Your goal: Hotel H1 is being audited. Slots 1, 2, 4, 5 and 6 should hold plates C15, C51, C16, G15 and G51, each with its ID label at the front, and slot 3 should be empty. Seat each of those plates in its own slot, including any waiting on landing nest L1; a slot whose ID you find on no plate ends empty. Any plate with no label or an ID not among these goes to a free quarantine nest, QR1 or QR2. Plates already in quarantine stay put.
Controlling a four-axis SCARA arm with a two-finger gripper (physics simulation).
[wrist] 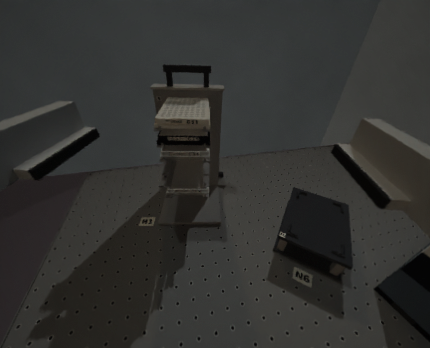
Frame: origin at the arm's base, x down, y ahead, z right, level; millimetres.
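Seen in the pictures: gripper, fingertip midpoint: (pixel 212 126).
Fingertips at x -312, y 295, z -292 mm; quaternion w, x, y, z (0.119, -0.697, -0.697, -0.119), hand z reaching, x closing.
Observation:
Pixels of each thing's top centre, then the offset from my fingertips to it. "pt": a spot on its surface instead.
- white plate, middle of its top: (pixel 185 106) dx +57, dy +10, dz -234 mm
- black plate, middle of its top: (pixel 186 122) dx +85, dy +10, dz -234 mm
- clear plate, middle of its top: (pixel 187 136) dx +113, dy +10, dz -234 mm
- dark raised nest, middle of its top: (pixel 317 217) dx +245, dy +248, dz -86 mm
- N6 card, middle of its top: (pixel 302 276) dx +299, dy +176, dz -9 mm
- hotel's H1 card, surface spot: (pixel 147 221) pt dx +299, dy -98, dz -199 mm
- dark object, surface spot: (pixel 412 292) pt dx +248, dy +291, dz +66 mm
Hotel H1 (pixel 215 150) stands upright at centre left, with a black handle on top. A white plate (pixel 184 111) is in its top part; its front label is blurred and seems to end in 51. A black plate (pixel 183 138) sits just below, its label too blurred to read. A clear plate (pixel 185 153) is under that, its label also unreadable. A gap follows, then a thin clear edge low down that may be a plate or a shelf. My gripper (pixel 212 126) is open, its two fingers wide apart at the left and right sides, nothing between them. Nests L1, QR1 and QR2 do not show.
A dark raised nest (pixel 316 225) with corner brackets stands right of the hotel, behind the N6 card (pixel 302 277). The hotel's H1 card (pixel 147 221) lies at its front left. Another dark object (pixel 412 292) is cut off at the lower right. Walls rise behind.

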